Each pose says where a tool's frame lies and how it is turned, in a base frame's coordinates. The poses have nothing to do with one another.
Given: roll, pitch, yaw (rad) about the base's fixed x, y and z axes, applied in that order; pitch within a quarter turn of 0, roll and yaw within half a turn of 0; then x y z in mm.
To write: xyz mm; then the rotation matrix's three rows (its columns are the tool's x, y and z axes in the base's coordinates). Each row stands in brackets. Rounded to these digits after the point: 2 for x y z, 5 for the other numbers.
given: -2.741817 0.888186 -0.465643 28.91 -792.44 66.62
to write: [28.91 -792.44 66.62], [[0.56366 -0.68344 -0.46389], [-0.28324 -0.68748 0.66869], [-0.77593 -0.24552 -0.58108]]
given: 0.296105 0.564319 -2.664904 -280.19 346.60 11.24
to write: [-280.19 346.60 11.24], [[-0.75076 0.30020 -0.58842], [-0.38770 -0.92146 0.02454], [-0.53484 0.24655 0.80818]]
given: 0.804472 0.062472 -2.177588 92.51 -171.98 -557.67
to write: [92.51 -171.98 -557.67], [[-0.56912 0.54404 -0.61654], [-0.81988 -0.43240 0.37527], [-0.06243 0.71906 0.69214]]
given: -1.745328 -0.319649 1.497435 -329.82 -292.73 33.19
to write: [-329.82 -292.73 33.19], [[0.06958 0.19586 -0.97816], [0.94679 0.29590 0.12660], [0.31423 -0.93492 -0.16485]]
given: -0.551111 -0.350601 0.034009 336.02 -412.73 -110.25
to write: [336.02 -412.73 -110.25], [[0.93862 0.15078 -0.31025], [0.03193 0.85757 0.51338], [0.34346 -0.49178 0.80012]]
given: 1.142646 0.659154 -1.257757 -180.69 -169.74 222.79
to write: [-180.69 -169.74 222.79], [[0.24344 0.56659 -0.78722], [-0.75209 -0.40223 -0.52208], [-0.61245 0.71916 0.32821]]
